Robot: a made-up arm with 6 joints. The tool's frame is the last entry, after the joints.
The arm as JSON. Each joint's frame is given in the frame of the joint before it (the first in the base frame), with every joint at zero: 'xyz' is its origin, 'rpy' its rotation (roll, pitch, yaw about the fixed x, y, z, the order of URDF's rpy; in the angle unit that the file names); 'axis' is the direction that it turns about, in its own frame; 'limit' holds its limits. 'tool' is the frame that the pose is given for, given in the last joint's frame.
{
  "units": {
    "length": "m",
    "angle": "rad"
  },
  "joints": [
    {
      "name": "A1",
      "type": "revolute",
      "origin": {
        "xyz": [
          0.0,
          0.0,
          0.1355
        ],
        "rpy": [
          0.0,
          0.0,
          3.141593
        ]
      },
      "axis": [
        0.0,
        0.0,
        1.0
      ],
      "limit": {
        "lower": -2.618,
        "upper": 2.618
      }
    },
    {
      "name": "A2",
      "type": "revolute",
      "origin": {
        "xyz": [
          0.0,
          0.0,
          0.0
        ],
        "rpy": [
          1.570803,
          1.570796,
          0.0
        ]
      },
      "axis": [
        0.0,
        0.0,
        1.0
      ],
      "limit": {
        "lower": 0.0,
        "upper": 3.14
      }
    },
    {
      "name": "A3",
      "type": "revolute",
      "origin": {
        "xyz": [
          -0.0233,
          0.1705,
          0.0
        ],
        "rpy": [
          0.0,
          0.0,
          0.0
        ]
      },
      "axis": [
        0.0,
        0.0,
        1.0
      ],
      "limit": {
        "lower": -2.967,
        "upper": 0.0
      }
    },
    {
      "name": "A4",
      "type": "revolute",
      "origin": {
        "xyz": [
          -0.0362,
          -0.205,
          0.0
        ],
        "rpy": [
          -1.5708,
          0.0,
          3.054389
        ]
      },
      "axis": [
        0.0,
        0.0,
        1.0
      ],
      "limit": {
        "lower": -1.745,
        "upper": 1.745
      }
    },
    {
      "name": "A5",
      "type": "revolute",
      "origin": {
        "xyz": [
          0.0,
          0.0,
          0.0
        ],
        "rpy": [
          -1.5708,
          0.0,
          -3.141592
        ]
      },
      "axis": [
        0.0,
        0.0,
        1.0
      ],
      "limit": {
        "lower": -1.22,
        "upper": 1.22
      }
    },
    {
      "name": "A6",
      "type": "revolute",
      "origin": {
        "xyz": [
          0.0,
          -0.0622,
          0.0
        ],
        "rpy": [
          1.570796,
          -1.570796,
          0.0
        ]
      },
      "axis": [
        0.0,
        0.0,
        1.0
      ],
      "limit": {
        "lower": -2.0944,
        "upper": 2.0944
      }
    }
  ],
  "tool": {
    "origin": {
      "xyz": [
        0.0,
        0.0,
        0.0
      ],
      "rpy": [
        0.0,
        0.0,
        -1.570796
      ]
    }
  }
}
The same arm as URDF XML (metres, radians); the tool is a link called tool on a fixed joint. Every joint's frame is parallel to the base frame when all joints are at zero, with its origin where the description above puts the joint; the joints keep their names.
<robot name="arm">
  <link name="base_link"/>
  <link name="link1"/>
  <link name="link2"/>
  <link name="link3"/>
  <link name="link4"/>
  <link name="link5"/>
  <link name="link6"/>
  <link name="tool"/>
  <joint name="A1" type="revolute">
    <parent link="base_link"/>
    <child link="link1"/>
    <origin xyz="0 0 0.1355"/>
    <axis xyz="0 0 1"/>
    <limit lower="-2.618" upper="2.618"/>
  </joint>
  <joint name="A2" type="revolute">
    <parent link="link1"/>
    <child link="link2"/>
    <origin xyz="0 0 0"/>
    <axis xyz="0 1 0"/>
    <limit lower="0" upper="3.14"/>
  </joint>
  <joint name="A3" type="revolute">
    <parent link="link2"/>
    <child link="link3"/>
    <origin xyz="-0.1705 0 0.0233"/>
    <axis xyz="0 1 0"/>
    <limit lower="-2.967" upper="0"/>
  </joint>
  <joint name="A4" type="revolute">
    <parent link="link3"/>
    <child link="link4"/>
    <origin xyz="0.205 0 0.0362"/>
    <axis xyz="0.9962 0 0.0871"/>
    <limit lower="-1.745" upper="1.745"/>
  </joint>
  <joint name="A5" type="revolute">
    <parent link="link4"/>
    <child link="link5"/>
    <origin xyz="0 0 0"/>
    <axis xyz="0 1 0"/>
    <limit lower="-1.22" upper="1.22"/>
  </joint>
  <joint name="A6" type="revolute">
    <parent link="link5"/>
    <child link="link6"/>
    <origin xyz="0.062 0 0.0054"/>
    <axis xyz="0.9962 0 0.0871"/>
    <limit lower="-2.0944" upper="2.0944"/>
  </joint>
  <joint name="tool_joint" type="fixed">
    <parent link="link6"/>
    <child link="tool"/>
    <origin xyz="0 0 0" rpy="0 1.4836 0"/>
  </joint>
</robot>

